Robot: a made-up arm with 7 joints.
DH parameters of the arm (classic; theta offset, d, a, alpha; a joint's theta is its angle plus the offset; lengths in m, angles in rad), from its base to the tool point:
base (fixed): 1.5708 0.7 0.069 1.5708
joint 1: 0 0.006 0.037 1.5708
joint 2: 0 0.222 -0.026 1.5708
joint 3: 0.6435 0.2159 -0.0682 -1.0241
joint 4: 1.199 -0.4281 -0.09 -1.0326
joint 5: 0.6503 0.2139 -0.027 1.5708
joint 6: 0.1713 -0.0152 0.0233 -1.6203
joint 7: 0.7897 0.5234 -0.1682 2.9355
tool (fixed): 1.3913 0.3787 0 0
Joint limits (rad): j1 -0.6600..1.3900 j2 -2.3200..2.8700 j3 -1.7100..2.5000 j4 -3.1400..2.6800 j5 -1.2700..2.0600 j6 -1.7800..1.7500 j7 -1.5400..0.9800
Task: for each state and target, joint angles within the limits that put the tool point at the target. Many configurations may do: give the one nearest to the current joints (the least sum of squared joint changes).
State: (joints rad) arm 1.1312 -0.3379 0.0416 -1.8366 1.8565 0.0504 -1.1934
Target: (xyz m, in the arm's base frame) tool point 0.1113 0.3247 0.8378
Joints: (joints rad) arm 1.3900 -0.1284 -0.1478 -1.6056 2.0600 -0.1528 -0.6834
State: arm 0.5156 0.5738 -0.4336 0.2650 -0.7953 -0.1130 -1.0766
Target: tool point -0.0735 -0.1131 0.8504
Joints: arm 0.3940 0.3989 0.3966 -0.4522 -0.7035 -0.5968 -0.8917
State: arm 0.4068 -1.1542 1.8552 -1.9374 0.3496 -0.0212 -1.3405
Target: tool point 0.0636 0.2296 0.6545
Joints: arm 0.4649 -1.0452 1.7192 -1.9235 0.4187 -0.0579 -1.2913
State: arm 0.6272 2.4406 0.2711 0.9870 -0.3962 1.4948 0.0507
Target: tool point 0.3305 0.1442 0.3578
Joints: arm 0.6129 2.7612 0.8143 1.3758 -0.6337 1.5617 -0.1298
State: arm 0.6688 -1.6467 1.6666 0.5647 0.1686 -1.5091 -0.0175
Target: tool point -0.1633 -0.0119 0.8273
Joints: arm 0.5841 -1.5654 0.9204 0.4449 0.3426 -1.4126 -0.2407
